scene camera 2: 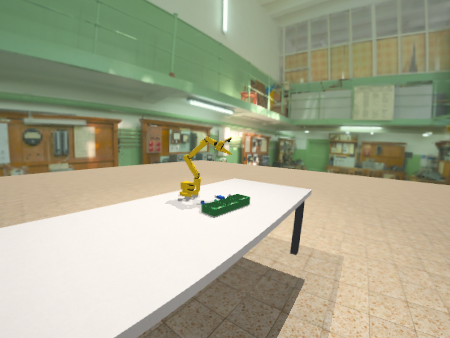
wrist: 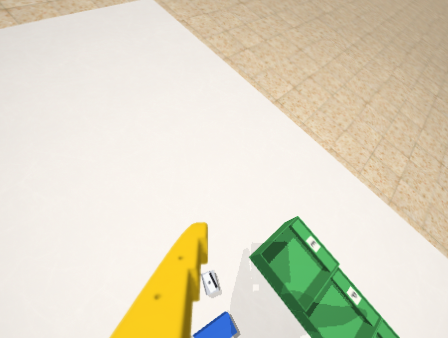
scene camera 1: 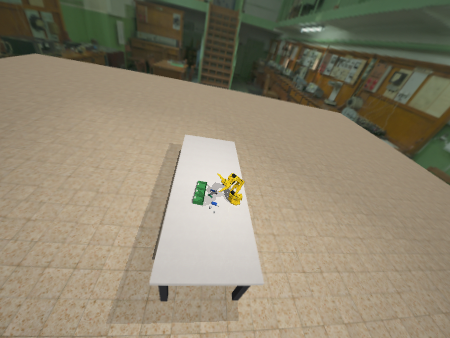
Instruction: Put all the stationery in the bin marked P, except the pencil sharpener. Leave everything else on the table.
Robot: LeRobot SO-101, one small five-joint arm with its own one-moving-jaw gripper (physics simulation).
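Places are measured from the arm's base along level axes (x right, y up, z back), in metres.
Where they show: hand, its tool point: (scene camera 2: 231, 154) (wrist: 207, 237) (scene camera 1: 219, 191); arm's base, origin of its link: (scene camera 2: 191, 195) (scene camera 1: 232, 200).
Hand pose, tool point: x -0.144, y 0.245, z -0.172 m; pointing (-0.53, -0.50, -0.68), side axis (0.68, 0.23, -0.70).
Things, the pixels of their top centre, and the offset from my tool point. "spot": a spot on its surface instead. Level surfaces: height alone.
- small silver pencil sharpener, centre of its top: (wrist: 210, 282) dx +0.042, dy -0.233, dz -0.028 m
- blue block, centre of its top: (scene camera 2: 219, 195) (scene camera 1: 215, 203) dx +0.081, dy -0.232, dz +0.015 m
- green bin row, a spot on its surface: (wrist: 275, 283) spot: dx +0.104, dy -0.226, dz -0.085 m
- end label, centre of its top: (wrist: 313, 243) dx +0.110, dy -0.210, dz -0.160 m
- neighbouring label, centre of its top: (wrist: 353, 295) dx +0.194, dy -0.217, dz -0.150 m
- white table, height of its surface: dy -0.245 m
- small green thing, centre of its top: (scene camera 1: 210, 195) dx +0.165, dy -0.231, dz -0.027 m
My gripper (scene camera 1: 218, 183) (scene camera 2: 230, 146) is fully open and empty, raised high above the table. In the wrist view its one notched yellow jaw shows at lower left. A small silver pencil sharpener (wrist: 211, 283) lies on the table, drawn just right of that jaw. Part of a blue block (wrist: 217, 327) (scene camera 1: 214, 203) (scene camera 2: 220, 197) shows below it. A green bin row (scene camera 1: 198, 202) (scene camera 2: 227, 208) (wrist: 275, 283) has labelled compartments. The end label (wrist: 313, 244) looks like E and the neighbouring label (wrist: 354, 295) looks like P, but both are small. Small dark and blue things (scene camera 1: 213, 191) lie between bins and arm.
The white table (scene camera 1: 205, 250) (scene camera 2: 125, 260) (wrist: 125, 125) carries everything. A small green thing (scene camera 1: 210, 195) lies near the bins. Tiny grey things (scene camera 1: 210, 207) lie beside the blue block. The arm's base stands at the table's long edge, across from the bins. The gripper's shadow falls near the bins.
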